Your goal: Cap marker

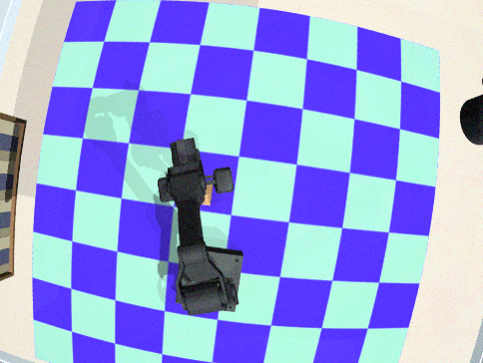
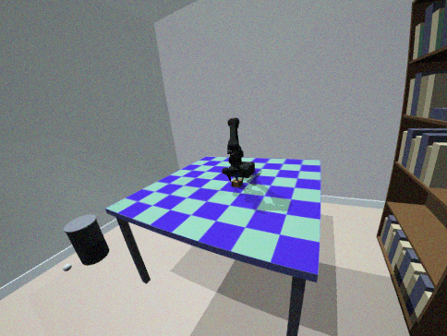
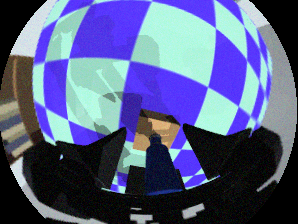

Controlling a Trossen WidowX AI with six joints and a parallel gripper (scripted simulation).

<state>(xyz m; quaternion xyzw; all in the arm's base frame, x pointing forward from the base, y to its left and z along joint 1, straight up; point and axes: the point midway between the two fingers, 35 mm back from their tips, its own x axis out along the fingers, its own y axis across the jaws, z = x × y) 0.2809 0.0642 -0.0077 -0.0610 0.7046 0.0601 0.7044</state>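
The blue marker cap is 50 mm above my gripper tip and 20 mm behind it. Round my gripper tip: holder block 20 mm below, 20 mm behind.
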